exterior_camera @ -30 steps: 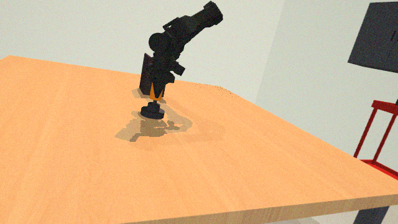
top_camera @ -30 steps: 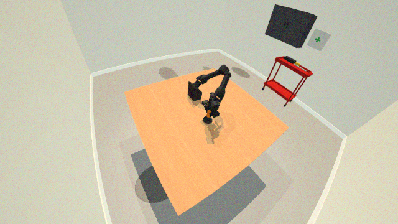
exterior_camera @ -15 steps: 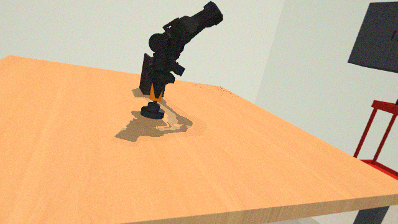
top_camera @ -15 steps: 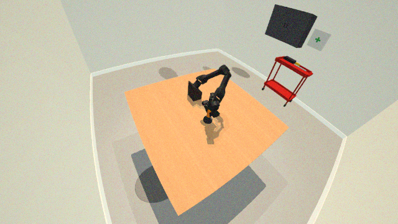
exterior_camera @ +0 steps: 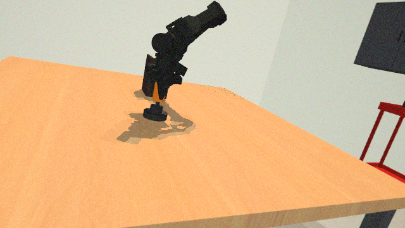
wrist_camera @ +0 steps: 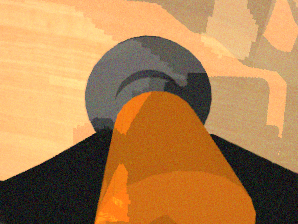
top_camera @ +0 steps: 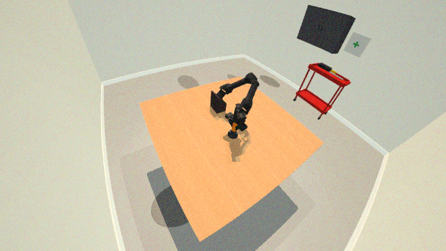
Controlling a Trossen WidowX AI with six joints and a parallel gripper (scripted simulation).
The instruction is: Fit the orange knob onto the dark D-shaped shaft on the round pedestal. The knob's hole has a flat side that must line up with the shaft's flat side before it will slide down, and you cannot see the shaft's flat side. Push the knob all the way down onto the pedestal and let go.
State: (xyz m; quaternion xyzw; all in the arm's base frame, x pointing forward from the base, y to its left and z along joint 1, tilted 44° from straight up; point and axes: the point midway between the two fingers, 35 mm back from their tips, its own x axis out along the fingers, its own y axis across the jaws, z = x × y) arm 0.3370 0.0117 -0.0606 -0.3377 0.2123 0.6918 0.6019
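The orange knob lies 20 mm above my gripper tip. Also, from my gripper tip: round dark pedestal: 40 mm below.
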